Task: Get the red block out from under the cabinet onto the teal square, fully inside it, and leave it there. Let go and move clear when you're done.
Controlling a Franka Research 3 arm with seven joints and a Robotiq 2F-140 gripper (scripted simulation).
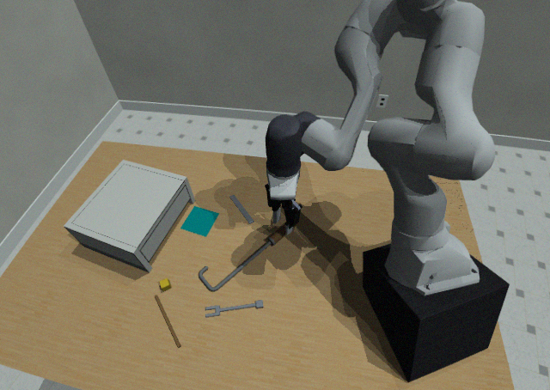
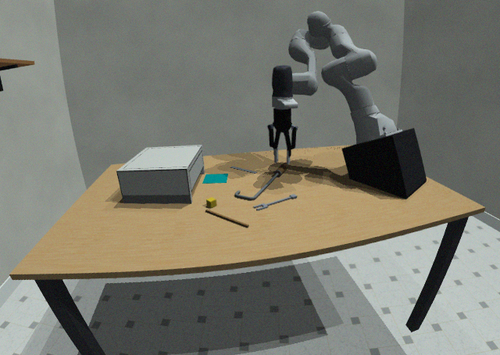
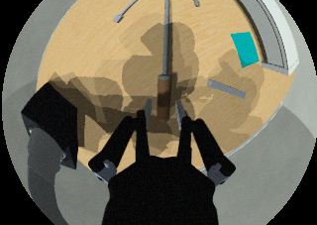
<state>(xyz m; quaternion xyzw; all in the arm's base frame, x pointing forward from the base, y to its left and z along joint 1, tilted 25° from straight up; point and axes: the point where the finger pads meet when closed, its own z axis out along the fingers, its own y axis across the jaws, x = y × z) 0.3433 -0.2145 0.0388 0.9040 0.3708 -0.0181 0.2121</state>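
Now: the grey forked tool 150 mm ahead of my hand, 250 mm to the left of it and 80 mm below it. Also, from my hand: grey hook tool (120 mm ahead, 60 mm to the left, 70 mm below); teal square (300 mm ahead, 60 mm to the right, 80 mm below); flat grey bar (150 mm ahead, 110 mm to the right, 80 mm below).
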